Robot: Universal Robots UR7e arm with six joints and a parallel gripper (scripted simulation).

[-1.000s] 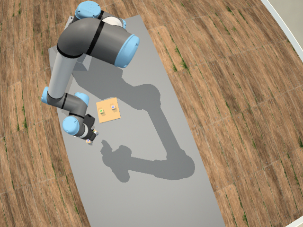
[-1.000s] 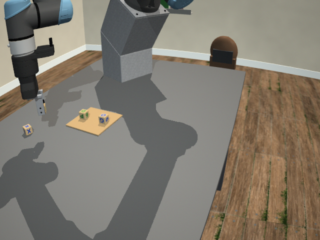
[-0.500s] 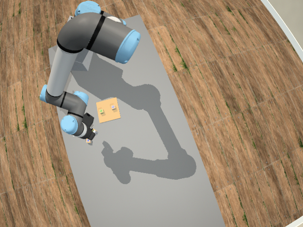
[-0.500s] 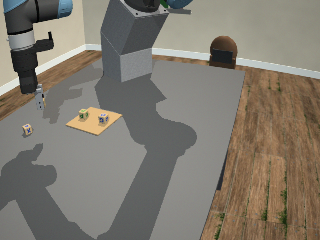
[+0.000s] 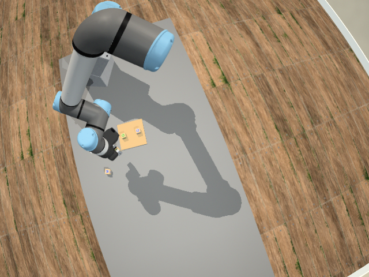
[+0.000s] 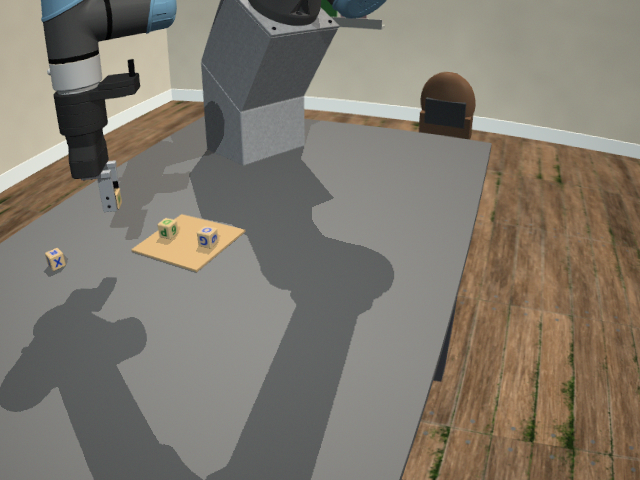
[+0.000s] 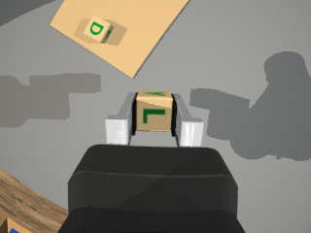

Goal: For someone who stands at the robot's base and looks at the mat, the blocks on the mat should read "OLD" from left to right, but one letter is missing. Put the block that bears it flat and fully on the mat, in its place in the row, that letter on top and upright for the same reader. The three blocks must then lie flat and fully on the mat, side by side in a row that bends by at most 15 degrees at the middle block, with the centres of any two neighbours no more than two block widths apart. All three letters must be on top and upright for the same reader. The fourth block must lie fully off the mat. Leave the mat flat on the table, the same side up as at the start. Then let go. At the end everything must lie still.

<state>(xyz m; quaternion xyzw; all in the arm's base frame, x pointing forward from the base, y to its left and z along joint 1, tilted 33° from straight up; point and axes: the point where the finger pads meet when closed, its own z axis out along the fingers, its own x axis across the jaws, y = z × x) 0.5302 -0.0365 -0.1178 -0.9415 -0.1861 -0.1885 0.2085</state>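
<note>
Now: the tan mat 11 cm below my hand, 9 cm behind it and 7 cm to the left of it. From my hand the other things lie so: O block 11 cm to the left, 10 cm below, 9 cm behind.
</note>
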